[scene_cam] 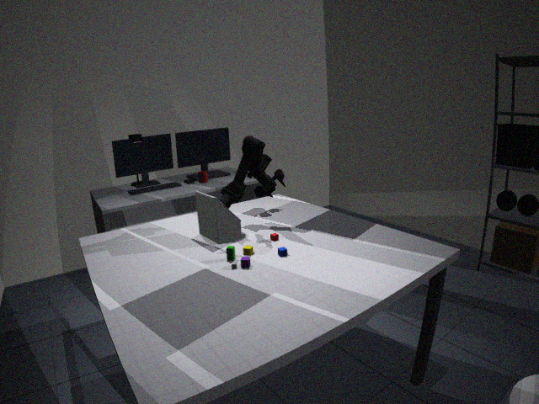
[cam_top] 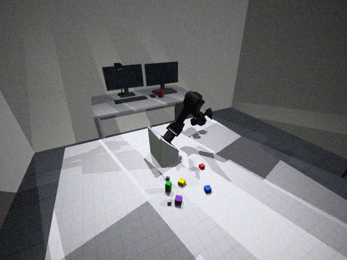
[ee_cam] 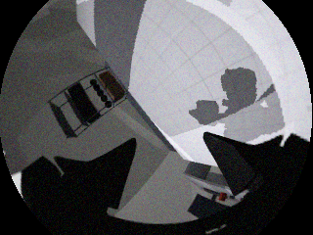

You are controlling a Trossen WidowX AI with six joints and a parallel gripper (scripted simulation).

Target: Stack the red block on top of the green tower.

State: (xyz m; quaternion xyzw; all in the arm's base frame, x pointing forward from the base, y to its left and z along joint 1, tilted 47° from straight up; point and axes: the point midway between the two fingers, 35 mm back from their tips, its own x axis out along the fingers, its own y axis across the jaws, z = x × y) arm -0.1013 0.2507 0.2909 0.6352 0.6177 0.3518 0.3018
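Right now the red block is 310 mm ahead of my gripper tip, 270 mm to the right of it and 110 mm below it. Round my gripper tip: blue block (460 mm ahead, 340 mm to the right, 110 mm below); purple block (510 mm to the right, 450 mm ahead, 100 mm below); yellow block (440 mm to the right, 360 mm ahead, 100 mm below).
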